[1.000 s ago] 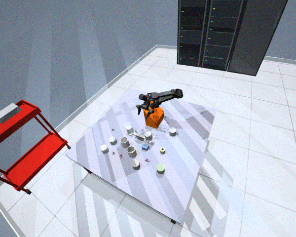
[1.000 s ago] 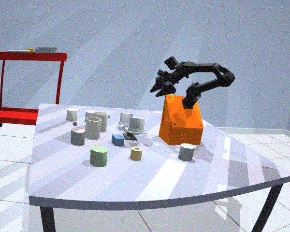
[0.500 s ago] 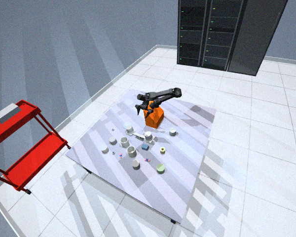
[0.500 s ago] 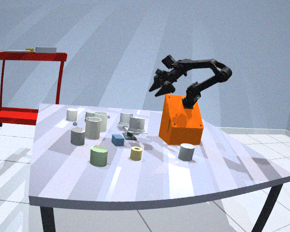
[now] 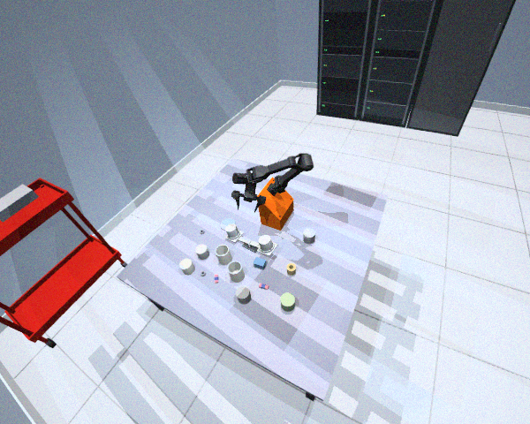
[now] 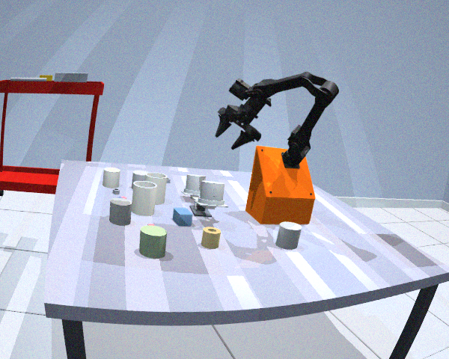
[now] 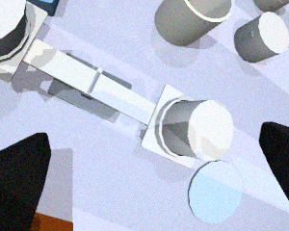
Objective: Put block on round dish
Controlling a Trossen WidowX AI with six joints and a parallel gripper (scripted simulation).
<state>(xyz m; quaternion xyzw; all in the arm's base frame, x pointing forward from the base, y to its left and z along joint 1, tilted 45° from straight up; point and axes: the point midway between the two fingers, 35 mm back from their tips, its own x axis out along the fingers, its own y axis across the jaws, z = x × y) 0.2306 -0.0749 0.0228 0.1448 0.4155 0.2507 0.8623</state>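
Now: gripper tip 4 cm short of the teal block, 11 cm to the left of it and 20 cm above it. Also, from my gripper tip: small balance: 6 cm ahead, 2 cm to the left, 21 cm below; then yellow ring: 12 cm ahead, 32 cm to the left, 21 cm below; then pale round dish: 4 cm behind, 21 cm to the right, 24 cm below.
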